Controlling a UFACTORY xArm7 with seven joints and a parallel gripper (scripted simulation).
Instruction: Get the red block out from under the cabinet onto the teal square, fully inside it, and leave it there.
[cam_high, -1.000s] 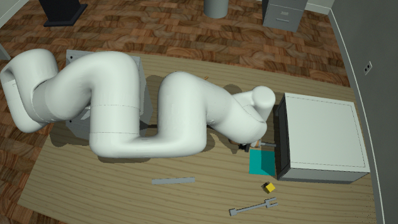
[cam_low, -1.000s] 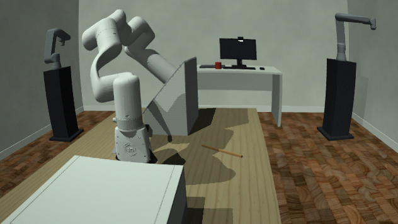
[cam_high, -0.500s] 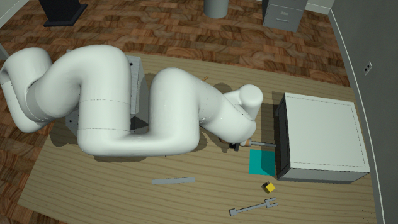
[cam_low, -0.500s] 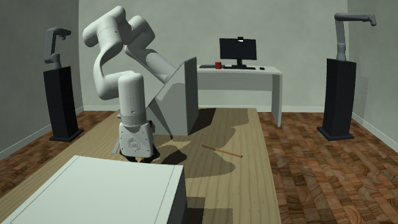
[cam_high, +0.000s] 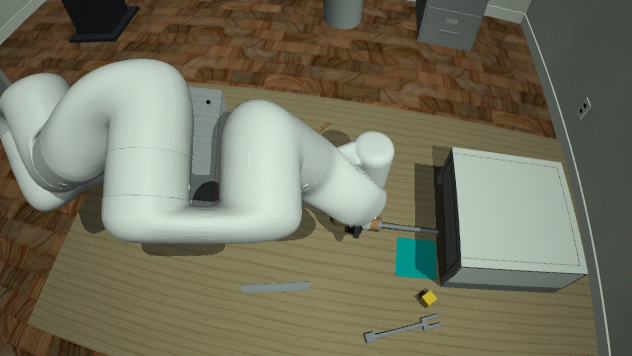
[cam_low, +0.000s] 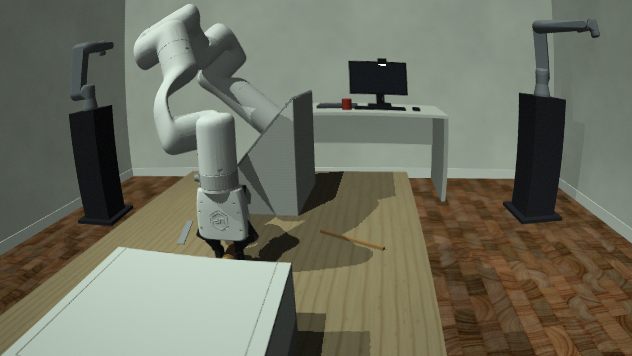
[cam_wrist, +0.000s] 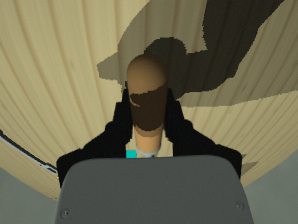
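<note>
Now: the hook tool 12 cm ahead of my hand, 4 cm to the right of it and 1 cm below it. Round my hand: teal square: 15 cm ahead, 7 cm to the right, 2 cm below; flat grey bar: 16 cm behind, 17 cm to the right, 2 cm below; yellow block: 17 cm ahead, 17 cm to the right, 1 cm below.
</note>
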